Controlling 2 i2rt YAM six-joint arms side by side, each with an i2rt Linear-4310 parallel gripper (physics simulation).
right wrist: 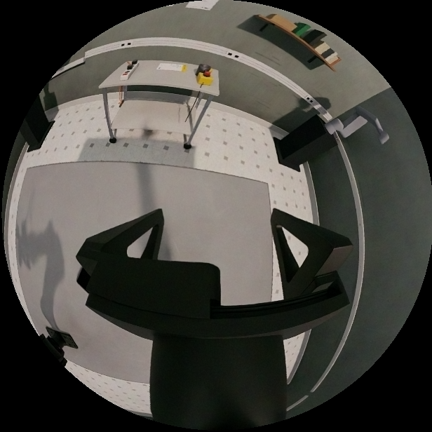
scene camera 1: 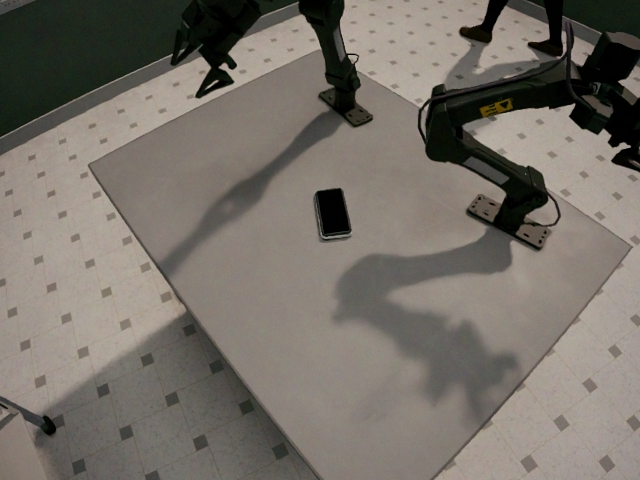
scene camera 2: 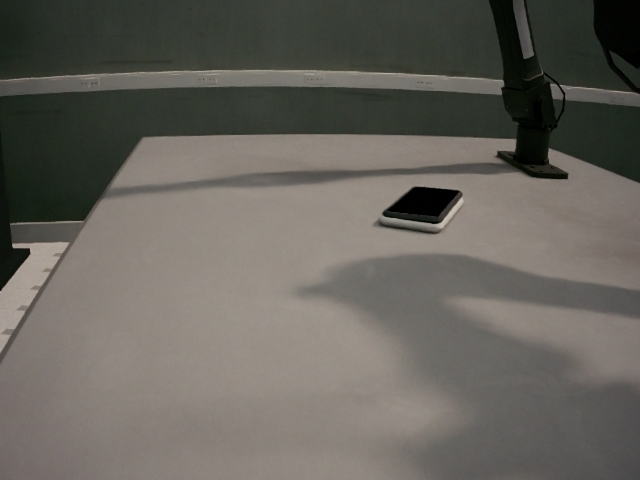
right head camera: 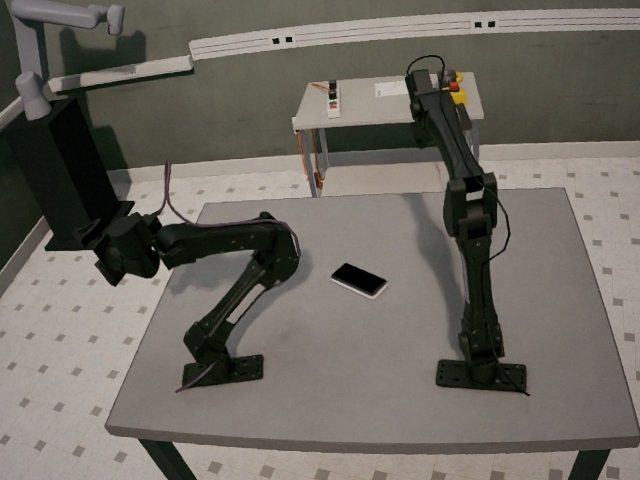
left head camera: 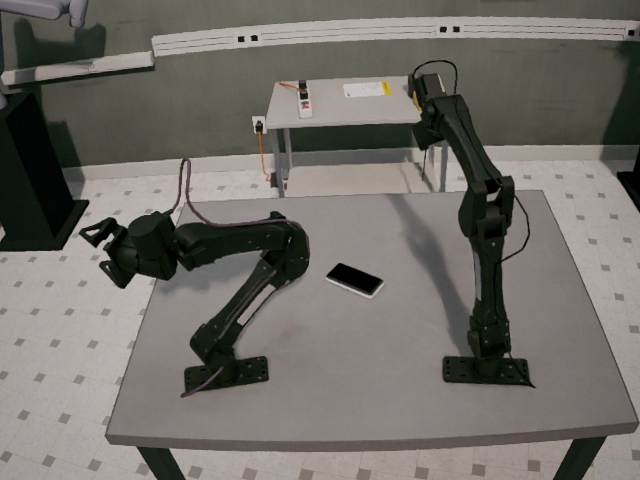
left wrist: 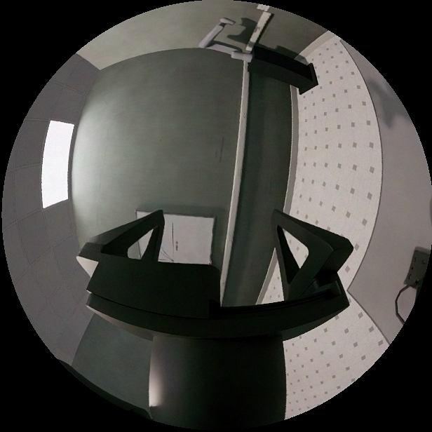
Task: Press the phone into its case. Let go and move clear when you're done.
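The black phone [left head camera: 355, 279] [right head camera: 359, 279] [scene camera 1: 332, 211] [scene camera 2: 426, 202] lies screen up on the white case [left head camera: 370, 296] [right head camera: 372, 296] [scene camera 1: 336, 237] [scene camera 2: 413, 225] near the middle of the table. In scene camera 2, the phone's dark edge shows above the case's white rim; how deep it sits cannot be told. My left gripper [left head camera: 93, 248] [left wrist: 217, 215] is open and empty, beyond the table's left edge in the left head camera, well away from the phone. My right gripper [scene camera 1: 185, 79] [right wrist: 217, 214] is open and empty, raised high and far from the phone.
The grey table [left head camera: 356, 413] [scene camera 1: 248, 330] bears both arm bases [left head camera: 250, 369] [left head camera: 454, 369]. My left arm's elbow [left head camera: 294, 253] is raised, left of the phone in the head views. A side table [left head camera: 330, 111] with a power strip [left head camera: 305, 107] stands behind.
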